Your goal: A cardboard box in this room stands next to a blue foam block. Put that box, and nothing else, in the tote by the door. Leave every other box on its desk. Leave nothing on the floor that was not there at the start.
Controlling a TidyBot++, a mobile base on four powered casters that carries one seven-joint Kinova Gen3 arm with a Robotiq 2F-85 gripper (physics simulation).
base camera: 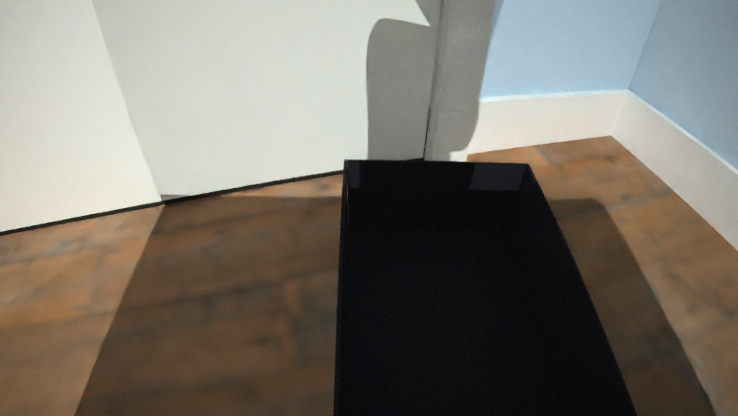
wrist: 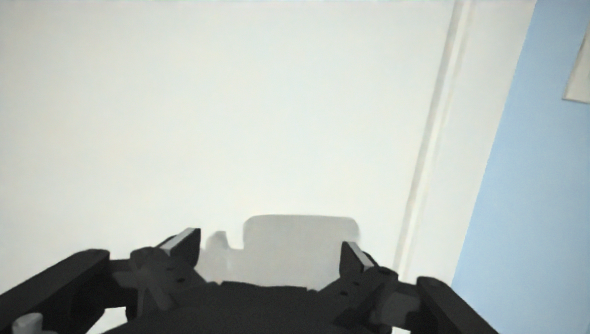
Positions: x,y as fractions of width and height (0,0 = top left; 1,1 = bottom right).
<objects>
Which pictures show the gripper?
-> The wrist view only.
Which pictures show the black tote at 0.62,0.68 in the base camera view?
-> The base camera view only.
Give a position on a white door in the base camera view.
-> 0.15,0.27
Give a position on a white door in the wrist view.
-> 0.48,0.41
</objects>
